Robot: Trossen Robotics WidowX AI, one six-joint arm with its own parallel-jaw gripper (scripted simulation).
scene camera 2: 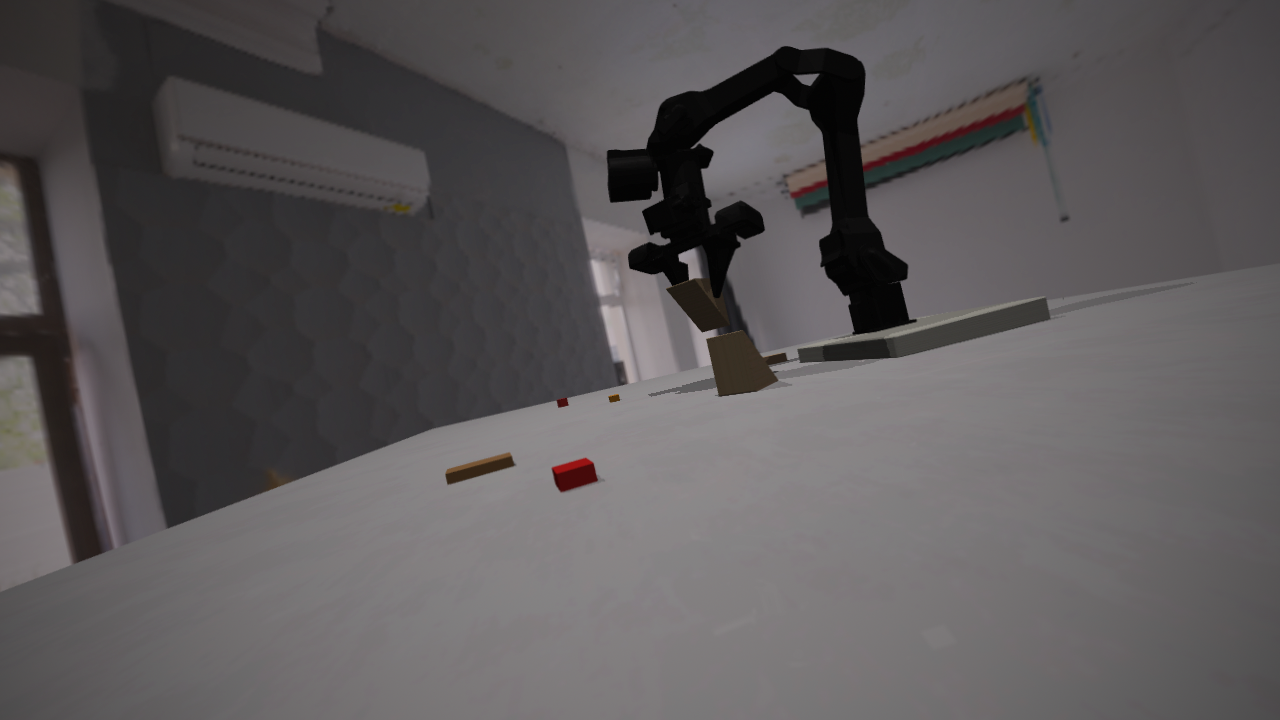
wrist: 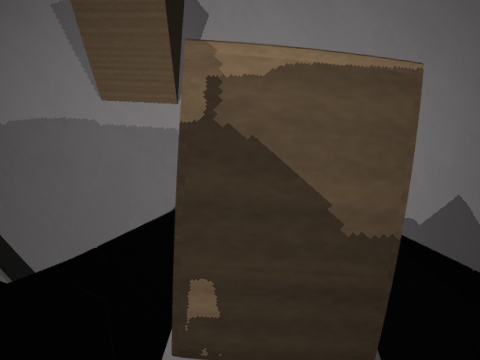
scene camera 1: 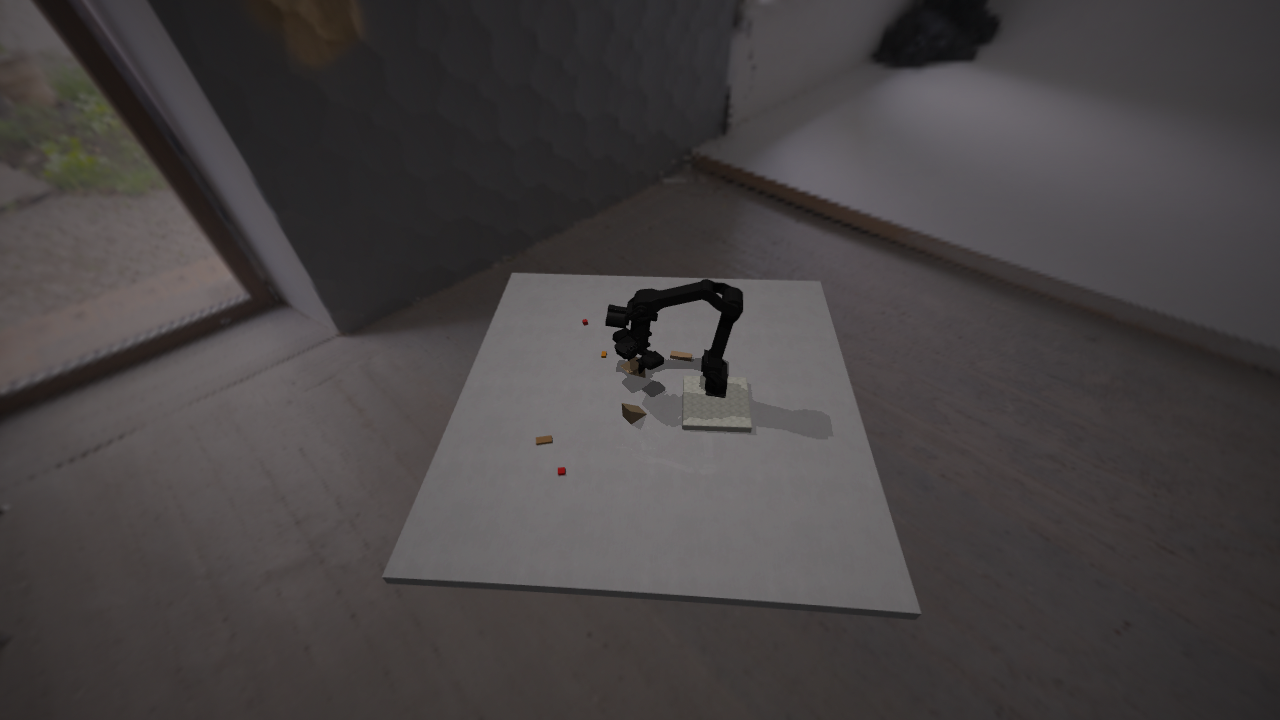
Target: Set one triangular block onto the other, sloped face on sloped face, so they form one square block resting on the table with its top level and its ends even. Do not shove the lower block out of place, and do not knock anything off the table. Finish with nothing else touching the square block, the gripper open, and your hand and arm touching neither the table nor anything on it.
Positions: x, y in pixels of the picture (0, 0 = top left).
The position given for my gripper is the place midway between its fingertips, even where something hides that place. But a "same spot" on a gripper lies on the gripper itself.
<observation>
my gripper: scene camera 2; wrist; scene camera 1 635, 369
same spot on my gripper: (wrist: 120, 293) = (scene camera 2: 708, 261)
</observation>
